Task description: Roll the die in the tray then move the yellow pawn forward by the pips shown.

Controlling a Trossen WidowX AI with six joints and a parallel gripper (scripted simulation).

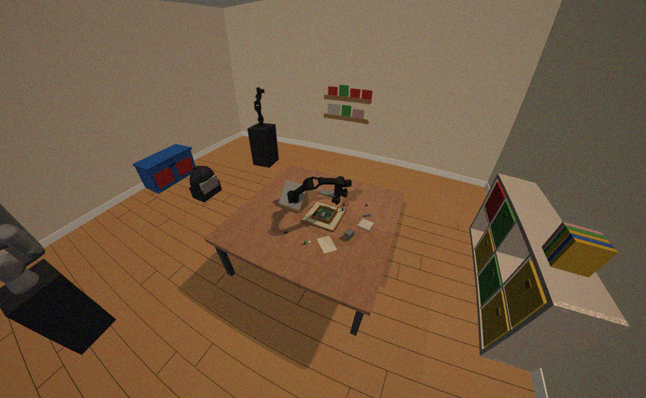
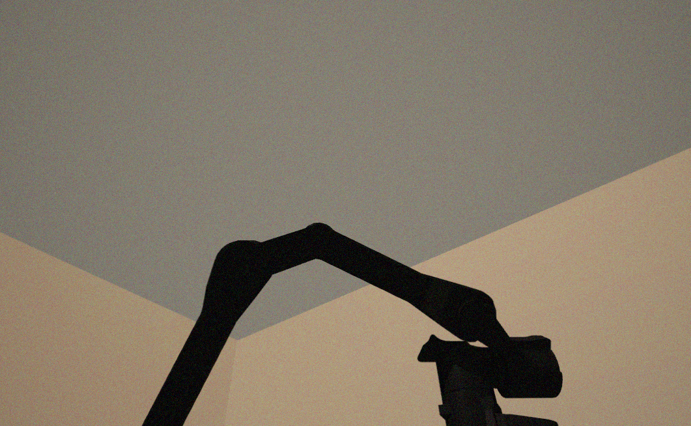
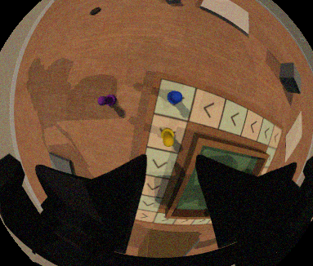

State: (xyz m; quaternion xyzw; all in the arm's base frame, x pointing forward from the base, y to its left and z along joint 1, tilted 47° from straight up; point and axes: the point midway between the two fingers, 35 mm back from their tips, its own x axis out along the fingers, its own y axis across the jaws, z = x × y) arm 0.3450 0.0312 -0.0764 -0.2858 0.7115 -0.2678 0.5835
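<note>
The yellow pawn lies 5 cm below my gripper tip. From my gripper tip the other things lie so: purple pawn 4 cm ahead, 8 cm to the left, 6 cm below; blue pawn 5 cm ahead, 5 cm below; green tray 8 cm behind, 10 cm to the right, 7 cm below.
</note>
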